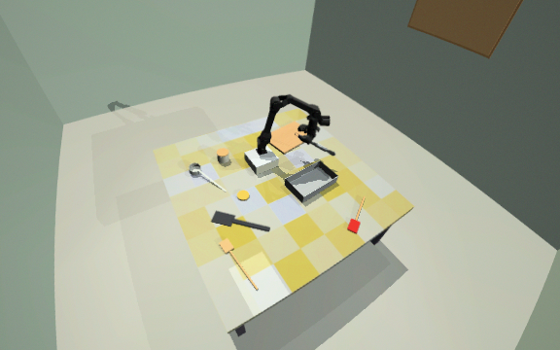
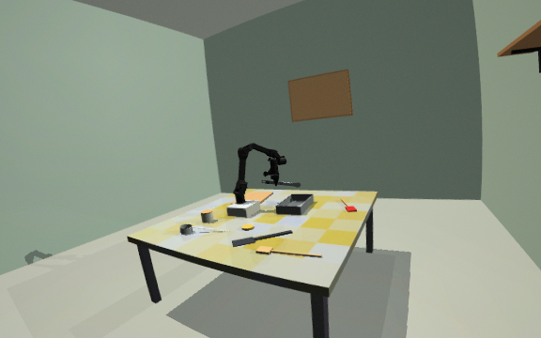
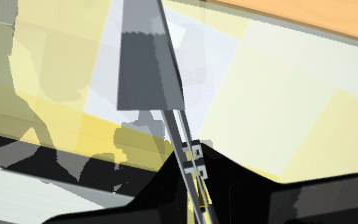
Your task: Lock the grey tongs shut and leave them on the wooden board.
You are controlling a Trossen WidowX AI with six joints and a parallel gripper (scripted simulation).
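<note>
My gripper tip is 26 cm past the wooden board and 12 cm above it. The rest, counted from my gripper tip: red spatula (56 cm ahead, 4 cm to the left, 12 cm below); yellow disc (18 cm ahead, 52 cm to the right, 12 cm below); roasting tin (23 cm ahead, 8 cm to the right, 10 cm below).
</note>
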